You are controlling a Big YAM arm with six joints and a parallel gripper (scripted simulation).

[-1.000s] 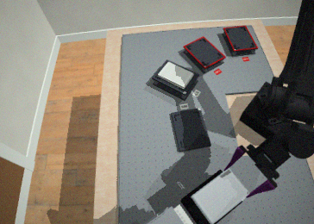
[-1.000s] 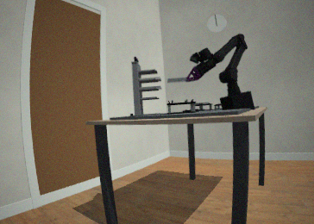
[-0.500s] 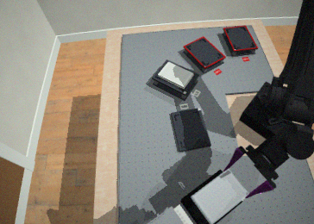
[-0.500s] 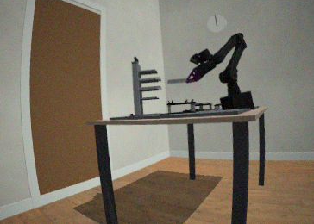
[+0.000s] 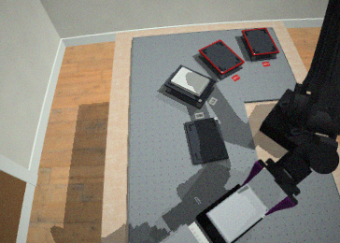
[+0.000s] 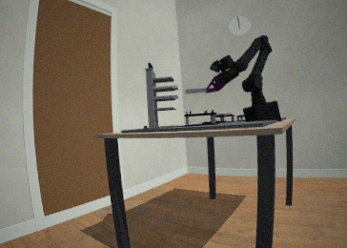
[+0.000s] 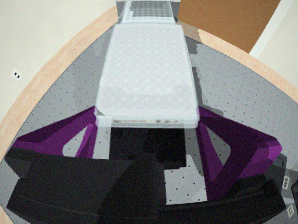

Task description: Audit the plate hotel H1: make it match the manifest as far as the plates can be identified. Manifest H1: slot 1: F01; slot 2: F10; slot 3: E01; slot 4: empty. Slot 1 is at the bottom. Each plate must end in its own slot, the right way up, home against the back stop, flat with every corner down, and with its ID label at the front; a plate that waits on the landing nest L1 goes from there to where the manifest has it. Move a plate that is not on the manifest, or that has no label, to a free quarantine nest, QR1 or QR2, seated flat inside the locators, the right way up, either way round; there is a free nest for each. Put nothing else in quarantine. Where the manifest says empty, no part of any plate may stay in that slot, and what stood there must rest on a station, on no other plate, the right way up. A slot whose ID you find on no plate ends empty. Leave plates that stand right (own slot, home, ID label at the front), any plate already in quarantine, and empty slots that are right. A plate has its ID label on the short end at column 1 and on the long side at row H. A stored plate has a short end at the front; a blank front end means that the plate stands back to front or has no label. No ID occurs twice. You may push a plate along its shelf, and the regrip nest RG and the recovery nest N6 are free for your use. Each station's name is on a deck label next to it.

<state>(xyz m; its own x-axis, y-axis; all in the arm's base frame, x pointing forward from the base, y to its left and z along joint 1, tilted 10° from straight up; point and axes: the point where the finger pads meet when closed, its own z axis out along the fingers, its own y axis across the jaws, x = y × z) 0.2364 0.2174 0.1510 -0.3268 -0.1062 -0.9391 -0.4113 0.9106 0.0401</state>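
Right now my hand is 50 mm short of the pale plate and 20 mm to the right of it. Also, from my hand: plate hotel 270 mm ahead, 120 mm to the left, 30 mm below; then H1 deck label 110 mm ahead, 160 mm to the left, 180 mm below; then black nest 50 mm ahead, 20 mm to the left, 130 mm below.
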